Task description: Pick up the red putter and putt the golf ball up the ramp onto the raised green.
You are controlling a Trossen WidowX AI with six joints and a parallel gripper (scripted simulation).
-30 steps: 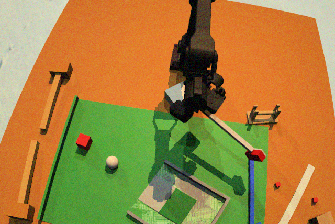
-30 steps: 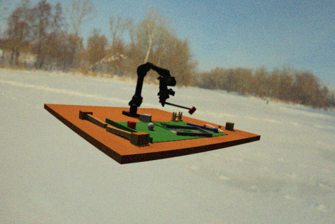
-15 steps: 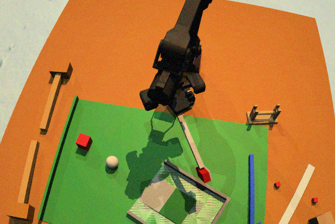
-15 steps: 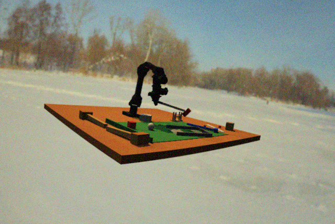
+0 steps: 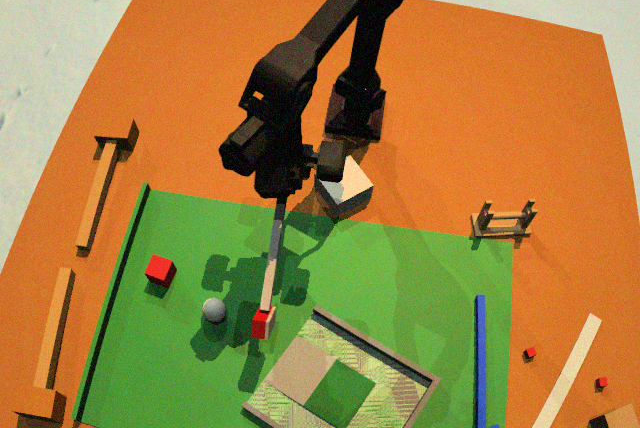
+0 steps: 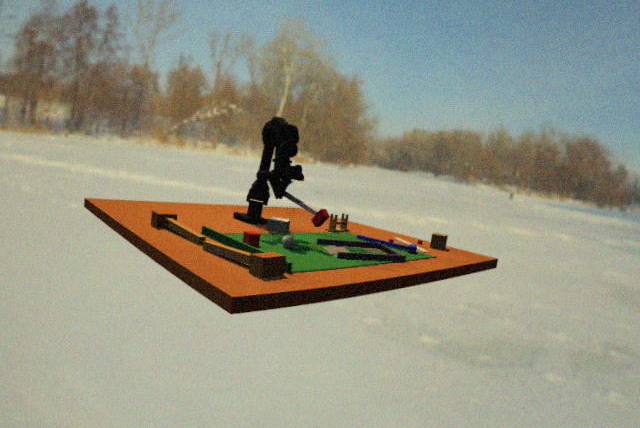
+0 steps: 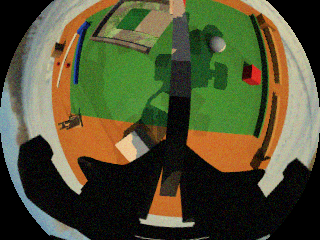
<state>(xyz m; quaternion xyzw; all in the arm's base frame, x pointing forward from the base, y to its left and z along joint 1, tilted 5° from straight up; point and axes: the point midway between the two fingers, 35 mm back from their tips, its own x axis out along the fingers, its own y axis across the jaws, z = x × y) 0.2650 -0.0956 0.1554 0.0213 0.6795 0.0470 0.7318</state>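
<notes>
Now: gripper tip 120 mm above the grey-white cube, 90 mm to the right of it and 90 mm past it. Also, from my gripper tip: white golf ball 200 mm ahead, 110 mm below, 90 mm to the right; small stand 400 mm to the left, 100 mm below, 80 mm behind; red cube 210 mm to the right, 150 mm ahead, 120 mm below.
</notes>
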